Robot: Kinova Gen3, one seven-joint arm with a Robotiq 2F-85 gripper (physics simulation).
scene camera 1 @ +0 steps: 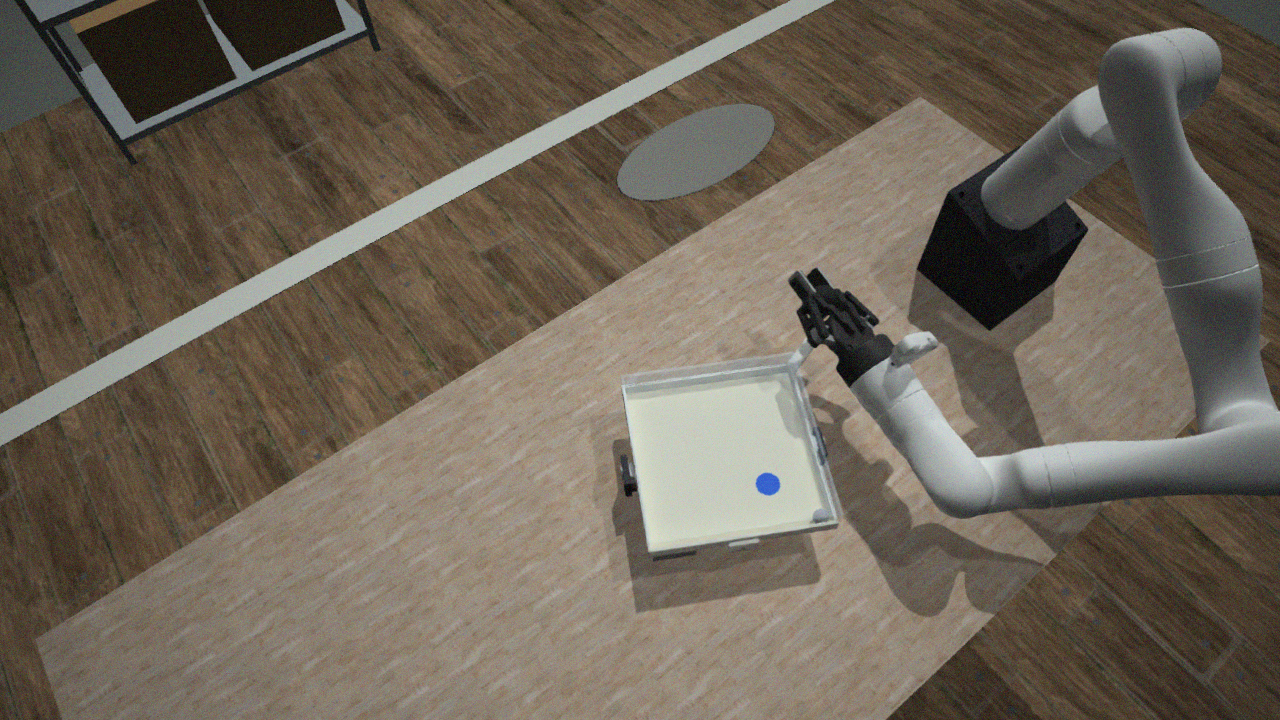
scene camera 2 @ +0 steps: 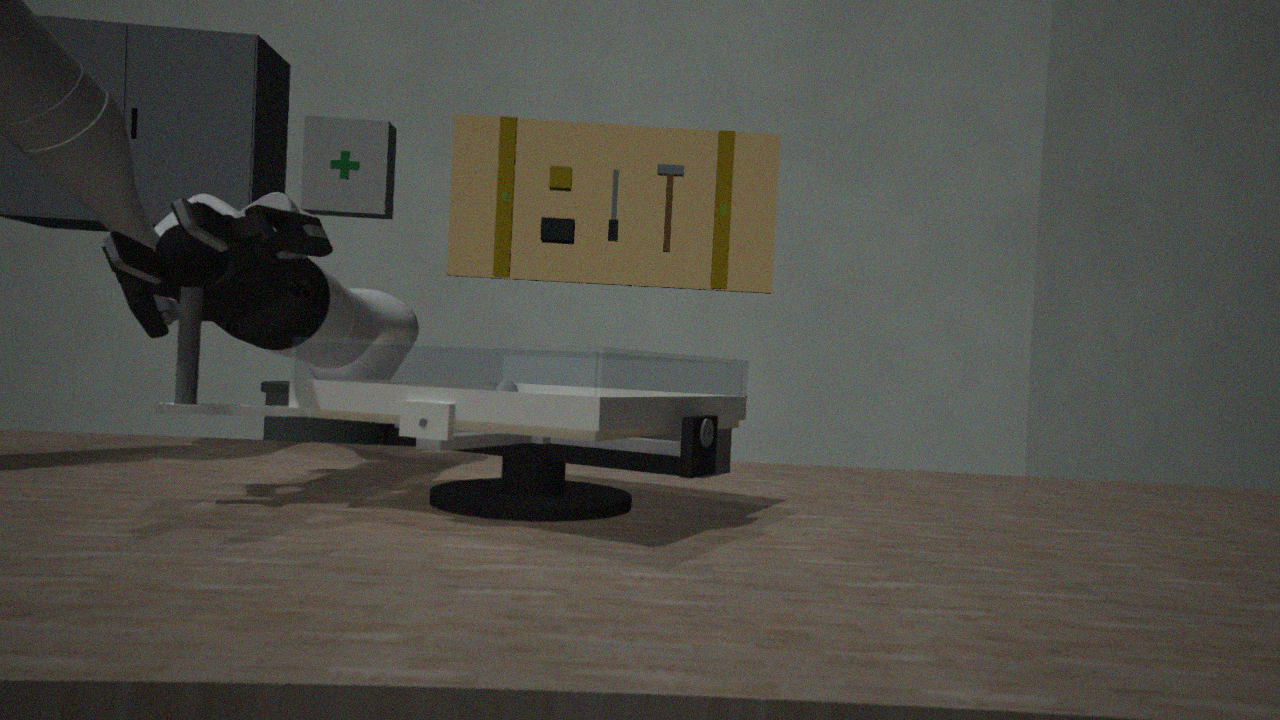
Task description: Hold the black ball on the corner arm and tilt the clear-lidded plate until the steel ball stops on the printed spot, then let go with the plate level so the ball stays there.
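Observation:
The clear-lidded plate (scene camera 1: 698, 447) (scene camera 2: 528, 407) stands on a black pivot base (scene camera 2: 530, 497) and looks close to level; a slight tilt is hard to judge. The steel ball (scene camera 1: 820, 515) (scene camera 2: 507, 385) is in the plate's lower right corner in scene camera 1, touching or close to the walls. The blue printed spot (scene camera 1: 768, 484) is up and left of it, a gap apart. The corner arm (scene camera 1: 799, 355) (scene camera 2: 214, 409) carries an upright post (scene camera 2: 187, 349) topped by the black ball (scene camera 2: 189, 257). My gripper (scene camera 1: 816, 308) (scene camera 2: 192, 255) is shut on the black ball, which its fingers partly hide.
The robot's black base block (scene camera 1: 993, 259) stands on the table (scene camera 1: 402, 573) beyond the plate. My forearm (scene camera 1: 930, 456) passes right of the plate. Dark brackets (scene camera 1: 629, 474) (scene camera 2: 705, 445) stick out at the plate's side. A tool board (scene camera 2: 617, 259) hangs on the wall.

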